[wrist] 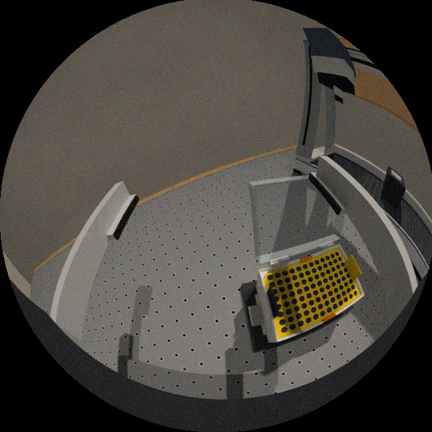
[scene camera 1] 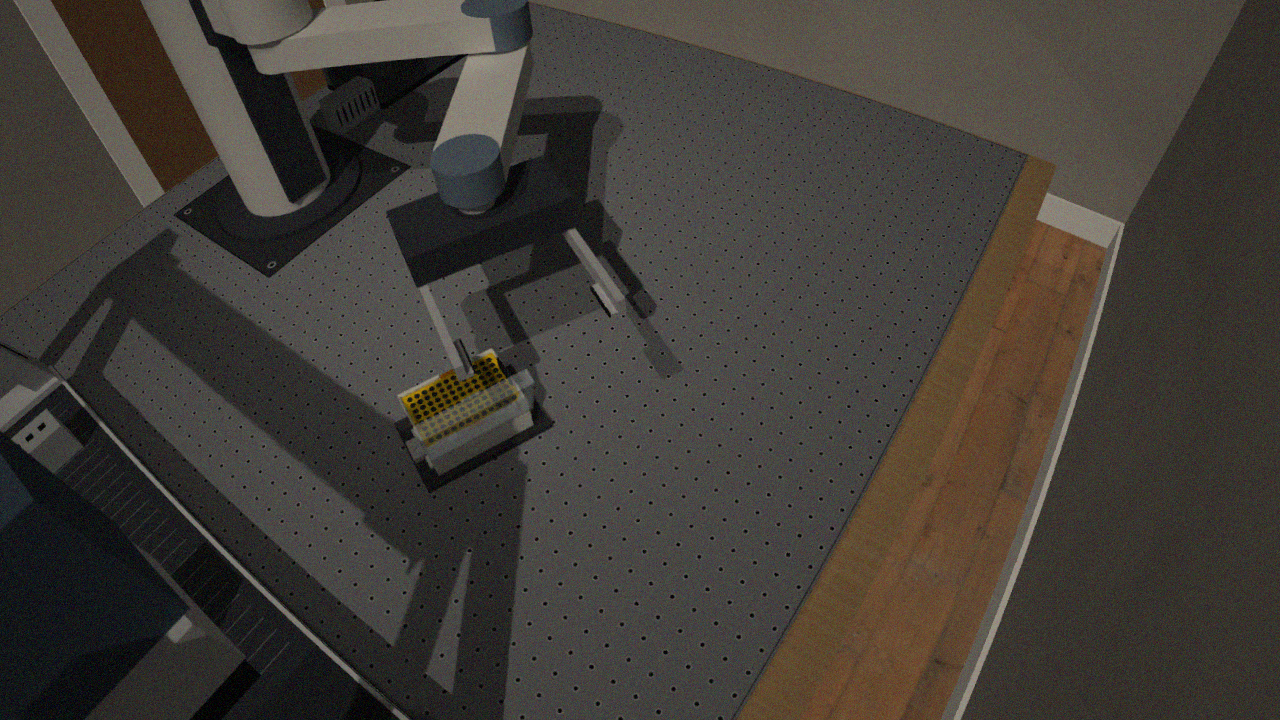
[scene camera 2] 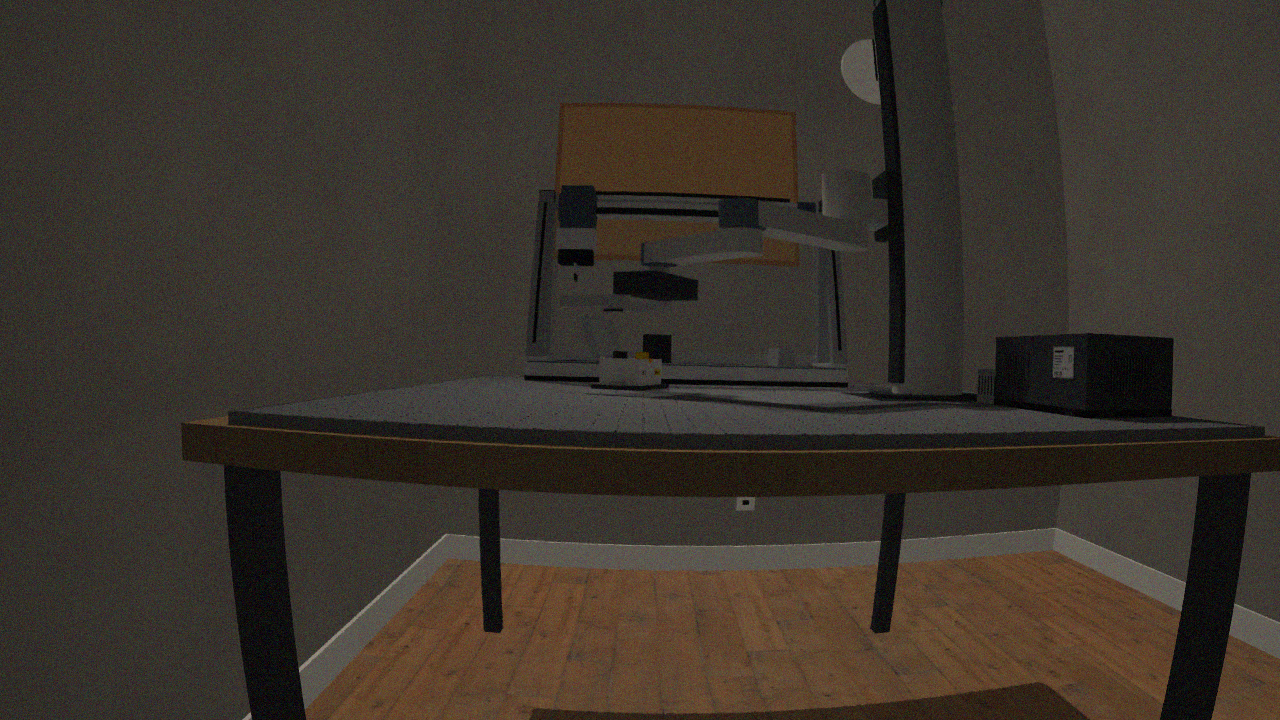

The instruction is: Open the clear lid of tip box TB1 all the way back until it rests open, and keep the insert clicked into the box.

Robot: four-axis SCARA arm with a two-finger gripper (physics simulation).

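Frame: origin at the arm's base, x back, y left, z down, level; metres.
Seen in the pictures: gripper, between the fingertips: [scene camera 1: 543, 339] [scene camera 2: 584, 304]; arm's base, origin of its link: [scene camera 1: 291, 196].
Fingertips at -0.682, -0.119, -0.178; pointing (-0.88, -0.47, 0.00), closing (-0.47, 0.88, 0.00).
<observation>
Pixels of each thing's top centre, then the offset from my fingertips to it, as dx, dy, dz. "spot": a spot on its surface instead. Level surfaces: height alone.
- Tip box TB1, centre of its top: [scene camera 1: 459, 394] [scene camera 2: 631, 355] +0.095, -0.052, +0.100
- dark holder, a spot on its surface: [scene camera 1: 542, 427] spot: +0.022, -0.010, +0.158
- yellow insert, centre of its top: [scene camera 1: 457, 389] [scene camera 2: 631, 351] +0.095, -0.052, +0.091
- clear lid, a spot on its surface: [scene camera 1: 472, 419] [scene camera 2: 596, 325] spot: +0.020, -0.092, +0.037
- perforated table, height of its surface: dz +0.165
- small vented block, a spot on its surface: [scene camera 1: 350, 105] spot: +0.727, +0.310, +0.125
- black box, a spot on its surface: [scene camera 2: 1083, 371] spot: +0.718, +0.660, +0.103
- dark blue-headed machine, a spot on its surface: [scene camera 1: 62, 555] spot: -0.096, -0.357, -0.293
Tip box TB1 [scene camera 1: 483, 450] [scene camera 2: 626, 371] [wrist: 265, 300] is white and sits upright on a dark holder [scene camera 1: 542, 427]. The yellow insert [scene camera 1: 436, 398] [wrist: 312, 292] lies inside the box and looks level. The clear lid [scene camera 1: 472, 419] [scene camera 2: 600, 333] [wrist: 280, 220] is raised on its hinge; in scene camera 2 it leans back past upright, away from the box. My gripper [scene camera 1: 537, 331] [wrist: 220, 172] is wide open and empty. One fingertip is over the box's edge in scene camera 1 and overlaps the lid's upper right corner in the wrist view; contact cannot be told.
The perforated table [scene camera 1: 716, 358] carries the arm's column [scene camera 1: 223, 107], a small vented block [scene camera 1: 350, 105] and a black box [scene camera 2: 1083, 371]. A dark blue-headed machine [scene camera 1: 62, 555] stands beyond the table's edge at the left of scene camera 1.
</observation>
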